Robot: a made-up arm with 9 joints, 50 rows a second.
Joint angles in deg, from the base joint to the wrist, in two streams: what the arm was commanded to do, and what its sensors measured. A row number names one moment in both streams.
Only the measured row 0 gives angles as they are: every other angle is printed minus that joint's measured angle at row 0.
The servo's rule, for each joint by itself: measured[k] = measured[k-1] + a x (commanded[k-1-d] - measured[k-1]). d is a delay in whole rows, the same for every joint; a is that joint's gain. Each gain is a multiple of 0.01, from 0.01 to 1. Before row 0 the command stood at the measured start. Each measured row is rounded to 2 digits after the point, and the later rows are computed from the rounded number. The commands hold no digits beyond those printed.
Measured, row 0:
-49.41 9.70 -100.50 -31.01 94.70 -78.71 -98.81 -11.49 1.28
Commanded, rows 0 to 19:
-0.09 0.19 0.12 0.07 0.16 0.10 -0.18 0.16 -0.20
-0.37 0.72 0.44 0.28 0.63 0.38 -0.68 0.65 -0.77
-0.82 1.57 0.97 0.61 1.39 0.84 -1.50 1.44 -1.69
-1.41 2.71 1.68 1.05 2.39 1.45 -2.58 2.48 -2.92
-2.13 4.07 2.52 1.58 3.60 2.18 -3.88 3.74 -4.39
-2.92 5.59 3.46 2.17 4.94 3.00 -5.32 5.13 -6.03
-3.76 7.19 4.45 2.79 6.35 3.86 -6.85 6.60 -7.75
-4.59 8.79 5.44 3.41 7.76 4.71 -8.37 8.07 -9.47
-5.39 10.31 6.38 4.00 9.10 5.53 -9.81 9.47 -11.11
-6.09 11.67 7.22 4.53 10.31 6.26 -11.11 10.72 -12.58
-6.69 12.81 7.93 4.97 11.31 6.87 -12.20 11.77 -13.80
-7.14 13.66 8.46 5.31 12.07 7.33 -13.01 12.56 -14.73
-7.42 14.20 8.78 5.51 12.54 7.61 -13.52 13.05 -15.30
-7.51 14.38 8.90 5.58 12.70 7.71 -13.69 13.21 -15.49
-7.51 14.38 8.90 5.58 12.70 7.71 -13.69 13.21 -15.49
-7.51 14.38 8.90 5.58 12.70 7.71 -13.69 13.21 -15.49
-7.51 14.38 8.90 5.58 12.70 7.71 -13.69 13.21 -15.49
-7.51 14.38 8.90 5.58 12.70 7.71 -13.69 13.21 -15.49
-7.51 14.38 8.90 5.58 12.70 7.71 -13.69 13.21 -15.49
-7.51 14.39 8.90 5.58 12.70 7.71 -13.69 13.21 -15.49
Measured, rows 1 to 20:
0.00 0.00 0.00 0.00 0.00 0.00 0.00 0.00 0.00
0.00 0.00 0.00 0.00 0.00 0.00 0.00 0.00 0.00
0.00 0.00 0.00 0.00 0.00 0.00 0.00 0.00 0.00
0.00 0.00 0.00 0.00 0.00 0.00 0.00 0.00 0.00
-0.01 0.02 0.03 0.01 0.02 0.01 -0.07 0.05 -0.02
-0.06 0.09 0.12 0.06 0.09 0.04 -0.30 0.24 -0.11
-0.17 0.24 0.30 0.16 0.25 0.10 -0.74 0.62 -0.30
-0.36 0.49 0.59 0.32 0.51 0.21 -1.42 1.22 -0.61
-0.63 0.85 1.00 0.55 0.88 0.37 -2.33 2.03 -1.06
-0.97 1.32 1.52 0.84 1.37 0.58 -3.44 3.02 -1.66
-1.39 1.91 2.14 1.19 1.97 0.84 -4.70 4.17 -2.39
-1.87 2.60 2.83 1.59 2.66 1.15 -6.06 5.42 -3.24
-2.40 3.37 3.58 2.02 3.43 1.50 -7.45 6.72 -4.18
-2.95 4.20 4.34 2.47 4.26 1.88 -8.80 8.00 -5.19
-3.51 5.06 5.09 2.92 5.11 2.28 -10.06 9.21 -6.22
-4.05 5.92 5.80 3.35 5.95 2.68 -11.15 10.28 -7.24
-4.56 6.75 6.43 3.74 6.74 3.07 -12.03 11.17 -8.21
-5.00 7.51 6.95 4.07 7.46 3.44 -12.64 11.82 -9.08
-5.38 8.20 7.36 4.34 8.09 3.78 -13.03 12.26 -9.85
-5.70 8.82 7.68 4.56 8.64 4.09 -13.27 12.56 -10.53
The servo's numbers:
d 4
a 0.15 0.10 0.21 0.18 0.12 0.08 0.37 0.32 0.12

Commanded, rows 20 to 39:
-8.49 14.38 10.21 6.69 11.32 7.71 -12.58 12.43 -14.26
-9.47 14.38 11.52 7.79 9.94 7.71 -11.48 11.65 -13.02
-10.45 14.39 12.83 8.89 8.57 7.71 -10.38 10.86 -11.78
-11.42 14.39 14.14 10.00 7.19 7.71 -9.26 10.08 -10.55
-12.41 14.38 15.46 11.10 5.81 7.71 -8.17 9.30 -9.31
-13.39 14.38 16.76 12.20 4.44 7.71 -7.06 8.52 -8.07
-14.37 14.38 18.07 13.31 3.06 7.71 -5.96 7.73 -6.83
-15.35 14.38 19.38 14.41 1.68 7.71 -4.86 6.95 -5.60
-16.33 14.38 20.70 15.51 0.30 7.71 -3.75 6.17 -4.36
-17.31 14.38 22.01 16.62 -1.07 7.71 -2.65 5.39 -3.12
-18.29 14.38 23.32 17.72 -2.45 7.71 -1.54 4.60 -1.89
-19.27 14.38 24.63 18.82 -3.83 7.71 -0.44 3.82 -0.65
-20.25 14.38 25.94 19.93 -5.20 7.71 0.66 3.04 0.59
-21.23 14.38 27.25 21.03 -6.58 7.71 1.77 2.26 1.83
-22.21 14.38 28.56 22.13 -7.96 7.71 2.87 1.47 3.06
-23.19 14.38 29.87 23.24 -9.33 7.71 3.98 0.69 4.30
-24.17 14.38 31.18 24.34 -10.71 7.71 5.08 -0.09 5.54
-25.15 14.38 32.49 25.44 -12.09 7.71 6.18 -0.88 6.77
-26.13 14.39 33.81 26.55 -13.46 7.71 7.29 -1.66 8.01
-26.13 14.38 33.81 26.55 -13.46 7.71 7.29 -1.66 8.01
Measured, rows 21 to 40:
-5.97 9.38 7.94 4.74 9.13 4.38 -13.43 12.77 -11.13
-6.20 9.88 8.14 4.89 9.56 4.65 -13.53 12.91 -11.65
-6.40 10.33 8.30 5.01 9.94 4.89 -13.59 13.01 -12.11
-6.57 10.74 8.43 5.11 10.27 5.12 -13.63 13.07 -12.52
-6.86 11.10 8.80 5.39 10.40 5.33 -13.24 12.87 -12.73
-7.25 11.43 9.37 5.82 10.34 5.52 -12.59 12.48 -12.76
-7.73 11.73 10.10 6.37 10.13 5.70 -11.77 11.96 -12.64
-8.28 12.00 10.95 7.02 9.78 5.86 -10.84 11.36 -12.39
-8.90 12.24 11.90 7.75 9.30 6.01 -9.85 10.70 -12.02
-9.57 12.45 12.92 8.55 8.72 6.15 -8.82 10.00 -11.55
-10.29 12.64 14.00 9.41 8.04 6.27 -7.76 9.27 -10.98
-11.05 12.81 15.13 10.31 7.28 6.39 -6.69 8.53 -10.33
-11.84 12.97 16.30 11.25 6.44 6.50 -5.60 7.77 -9.61
-12.66 13.11 17.50 12.22 5.54 6.60 -4.51 7.01 -8.83
-13.50 13.24 18.72 13.21 4.58 6.69 -3.41 6.24 -8.00
-14.37 13.35 19.96 14.22 3.57 6.77 -2.31 5.47 -7.12
-15.25 13.45 21.22 15.25 2.52 6.85 -1.21 4.69 -6.19
-16.15 13.54 22.49 16.29 1.43 6.92 -0.11 3.91 -5.23
-17.06 13.62 23.76 17.34 0.30 6.98 0.99 3.13 -4.24
-17.98 13.70 25.04 18.40 -0.86 7.04 2.10 2.35 -3.22

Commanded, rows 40 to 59:
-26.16 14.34 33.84 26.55 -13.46 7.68 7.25 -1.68 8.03
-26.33 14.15 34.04 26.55 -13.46 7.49 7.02 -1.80 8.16
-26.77 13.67 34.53 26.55 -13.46 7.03 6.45 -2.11 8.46
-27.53 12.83 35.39 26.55 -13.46 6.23 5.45 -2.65 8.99
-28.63 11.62 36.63 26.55 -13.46 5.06 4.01 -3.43 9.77
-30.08 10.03 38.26 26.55 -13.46 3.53 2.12 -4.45 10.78
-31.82 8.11 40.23 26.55 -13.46 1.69 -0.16 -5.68 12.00
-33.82 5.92 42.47 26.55 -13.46 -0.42 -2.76 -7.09 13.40
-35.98 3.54 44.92 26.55 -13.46 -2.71 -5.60 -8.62 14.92
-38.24 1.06 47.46 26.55 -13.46 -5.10 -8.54 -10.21 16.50
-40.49 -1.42 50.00 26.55 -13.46 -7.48 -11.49 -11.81 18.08
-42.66 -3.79 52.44 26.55 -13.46 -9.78 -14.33 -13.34 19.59
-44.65 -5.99 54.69 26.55 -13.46 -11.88 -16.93 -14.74 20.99
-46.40 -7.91 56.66 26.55 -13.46 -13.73 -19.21 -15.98 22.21
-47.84 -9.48 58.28 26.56 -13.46 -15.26 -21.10 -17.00 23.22
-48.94 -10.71 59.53 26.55 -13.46 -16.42 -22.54 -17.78 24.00
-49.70 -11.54 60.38 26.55 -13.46 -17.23 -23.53 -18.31 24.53
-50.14 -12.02 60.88 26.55 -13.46 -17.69 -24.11 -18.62 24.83
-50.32 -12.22 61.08 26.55 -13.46 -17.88 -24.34 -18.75 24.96
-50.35 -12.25 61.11 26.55 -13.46 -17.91 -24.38 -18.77 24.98
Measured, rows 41 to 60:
-18.91 13.77 26.33 19.47 -2.04 7.09 3.20 1.57 -2.17
-19.85 13.83 27.62 20.54 -3.25 7.14 4.30 0.79 -1.10
-20.79 13.89 28.92 21.62 -4.48 7.19 5.41 0.01 -0.01
-21.59 13.94 29.95 22.51 -5.56 7.23 6.11 -0.52 0.95
-22.28 13.98 30.77 23.24 -6.51 7.27 6.53 -0.89 1.80
-22.89 14.00 31.46 23.84 -7.34 7.29 6.71 -1.18 2.56
-23.47 13.97 32.10 24.33 -8.07 7.27 6.61 -1.48 3.27
-24.08 13.86 32.79 24.73 -8.72 7.19 6.18 -1.85 3.96
-24.76 13.64 33.60 25.06 -9.29 7.02 5.38 -2.36 4.66
-25.56 13.28 34.58 25.33 -9.79 6.74 4.17 -3.03 5.39
-26.50 12.76 35.77 25.55 -10.23 6.34 2.57 -3.88 6.18
-27.60 12.08 37.18 25.73 -10.62 5.80 0.60 -4.91 7.05
-28.86 11.23 38.81 25.88 -10.96 5.12 -1.69 -6.10 7.99
-30.27 10.21 40.63 26.00 -11.26 4.30 -4.22 -7.42 9.01
-31.80 9.05 42.60 26.10 -11.52 3.36 -6.91 -8.82 10.10
-33.43 7.77 44.67 26.18 -11.75 2.31 -9.66 -10.27 11.24
-35.11 6.39 46.77 26.25 -11.96 1.17 -12.35 -11.70 12.41
-36.80 4.96 48.85 26.30 -12.14 -0.02 -14.89 -13.07 13.59
-38.46 3.52 50.83 26.35 -12.30 -1.24 -17.19 -14.33 14.75
-40.03 2.10 52.66 26.39 -12.44 -2.45 -19.17 -15.43 15.86

